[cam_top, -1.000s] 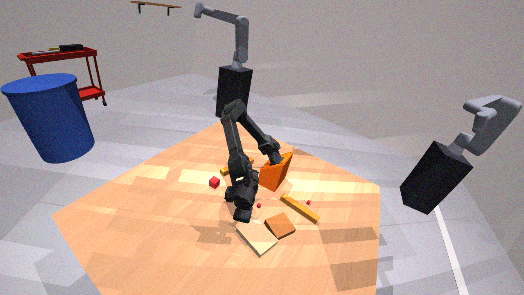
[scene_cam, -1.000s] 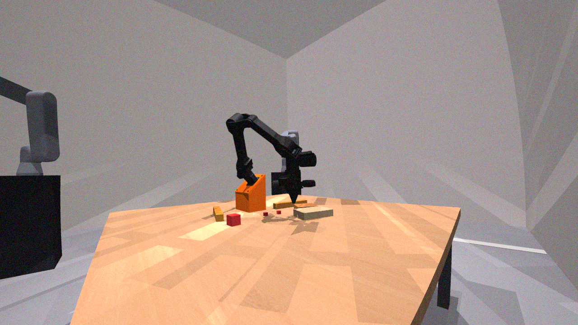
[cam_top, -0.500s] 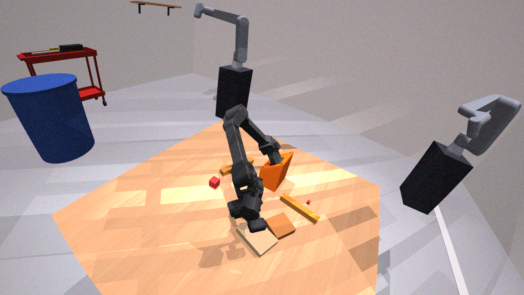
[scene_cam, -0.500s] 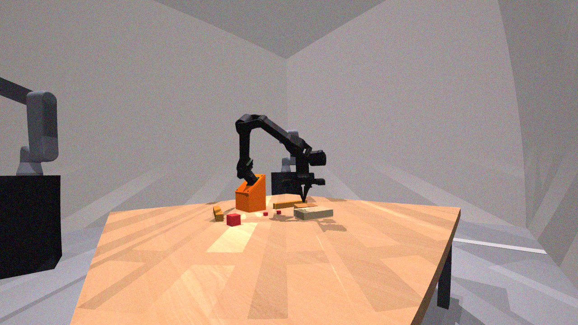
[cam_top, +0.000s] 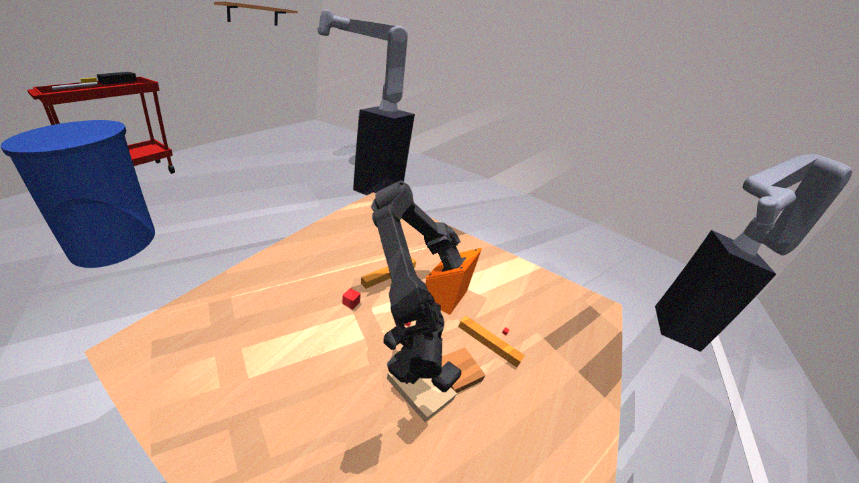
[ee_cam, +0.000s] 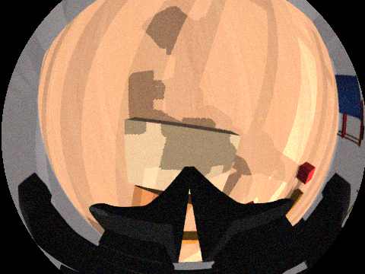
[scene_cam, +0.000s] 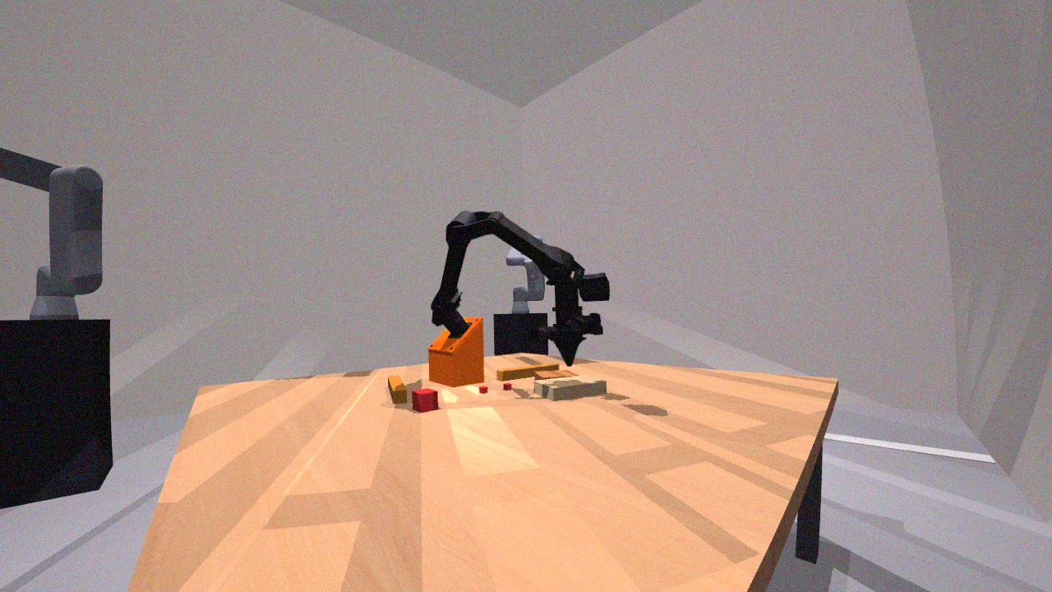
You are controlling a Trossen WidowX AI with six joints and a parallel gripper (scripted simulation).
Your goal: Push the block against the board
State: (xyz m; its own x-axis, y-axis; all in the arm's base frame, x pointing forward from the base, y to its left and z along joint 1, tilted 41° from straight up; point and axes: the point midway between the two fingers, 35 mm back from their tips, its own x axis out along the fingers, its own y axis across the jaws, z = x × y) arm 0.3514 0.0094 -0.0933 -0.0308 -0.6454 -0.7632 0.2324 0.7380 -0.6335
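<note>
My gripper tip is 10 mm past the beige board, 20 mm to the right of it and 60 mm above it. Round my gripper tip: red cube 160 mm behind, 310 mm to the right, 50 mm below; then square block 110 mm behind, 80 mm to the left, 60 mm below.
</note>
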